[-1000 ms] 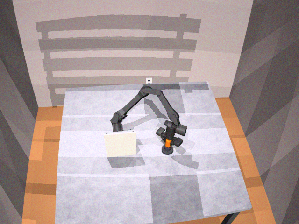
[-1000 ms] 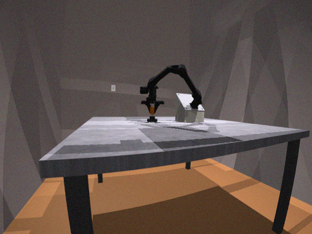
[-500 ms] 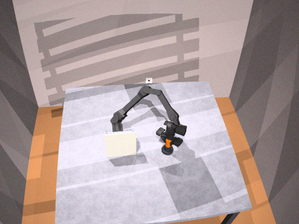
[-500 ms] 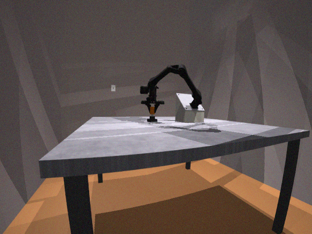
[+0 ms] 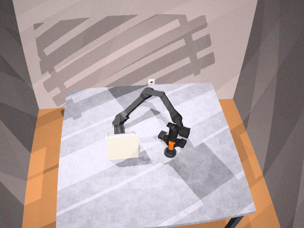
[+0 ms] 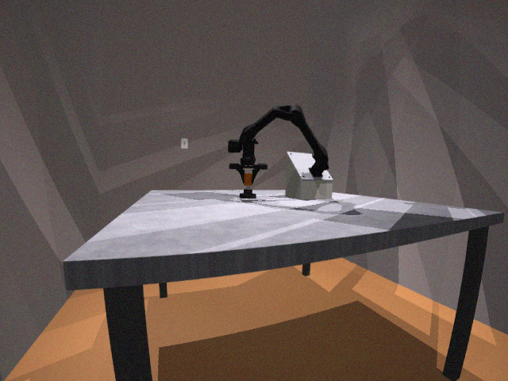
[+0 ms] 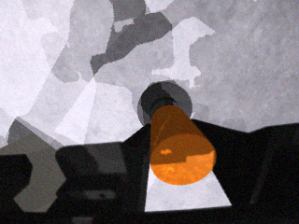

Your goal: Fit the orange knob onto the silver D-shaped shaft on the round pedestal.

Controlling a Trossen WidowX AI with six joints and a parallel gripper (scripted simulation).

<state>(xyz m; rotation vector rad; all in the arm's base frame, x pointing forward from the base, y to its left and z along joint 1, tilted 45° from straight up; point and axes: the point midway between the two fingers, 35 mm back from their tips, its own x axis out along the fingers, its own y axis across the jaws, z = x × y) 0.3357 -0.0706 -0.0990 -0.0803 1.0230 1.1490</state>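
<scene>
The orange knob lies 30 mm above my gripper tip. Round my gripper tip: dark round pedestal 40 mm below.
</scene>
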